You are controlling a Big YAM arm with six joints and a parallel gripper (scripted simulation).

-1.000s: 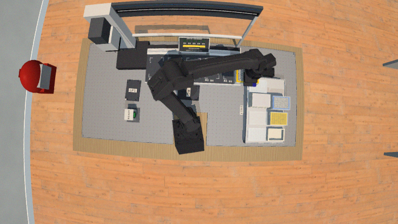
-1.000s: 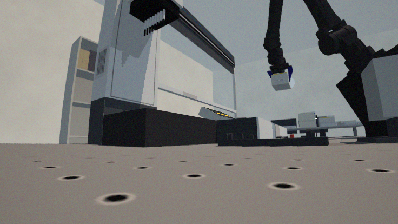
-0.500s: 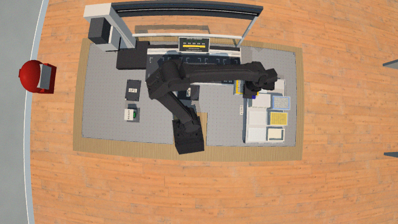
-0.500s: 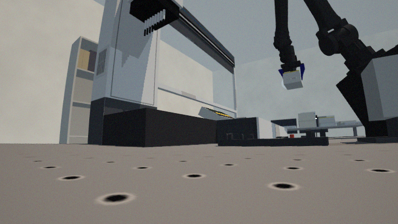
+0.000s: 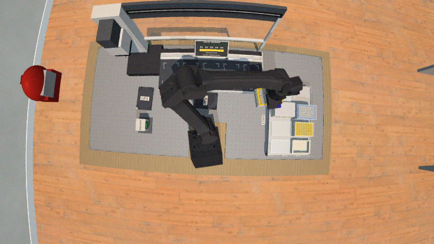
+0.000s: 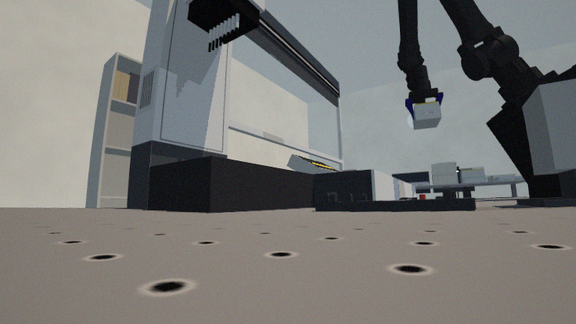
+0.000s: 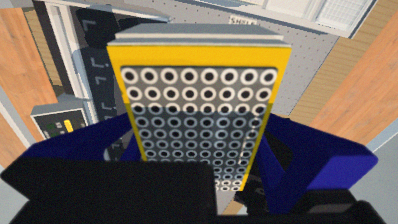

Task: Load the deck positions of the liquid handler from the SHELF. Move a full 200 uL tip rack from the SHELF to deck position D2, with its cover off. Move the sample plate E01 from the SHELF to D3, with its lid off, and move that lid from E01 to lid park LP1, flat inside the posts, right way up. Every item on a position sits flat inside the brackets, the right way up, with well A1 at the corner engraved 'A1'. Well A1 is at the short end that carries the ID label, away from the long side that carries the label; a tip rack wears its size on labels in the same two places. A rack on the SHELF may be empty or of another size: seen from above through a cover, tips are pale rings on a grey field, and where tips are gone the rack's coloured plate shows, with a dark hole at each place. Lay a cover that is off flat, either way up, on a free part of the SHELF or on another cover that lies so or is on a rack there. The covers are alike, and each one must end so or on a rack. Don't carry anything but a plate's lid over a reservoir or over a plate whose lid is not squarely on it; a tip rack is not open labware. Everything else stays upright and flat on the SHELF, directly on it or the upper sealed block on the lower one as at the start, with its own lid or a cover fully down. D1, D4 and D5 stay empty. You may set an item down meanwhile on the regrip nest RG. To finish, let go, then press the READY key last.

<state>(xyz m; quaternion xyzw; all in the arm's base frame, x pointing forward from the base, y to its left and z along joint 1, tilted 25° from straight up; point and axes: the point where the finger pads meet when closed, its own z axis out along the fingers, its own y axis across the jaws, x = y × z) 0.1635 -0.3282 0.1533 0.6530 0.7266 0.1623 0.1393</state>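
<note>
My gripper is now 1 cm past the yellow tip rack, 1 cm to the right of it and 1 cm below it. From my hand the other things lie so: clear plate lid (6 cm ahead, 15 cm to the right, 24 cm below); white sealed block (5 cm behind, 15 cm to the right, 19 cm below); sample plate (6 cm ahead, 15 cm to the right, 25 cm below).
</note>
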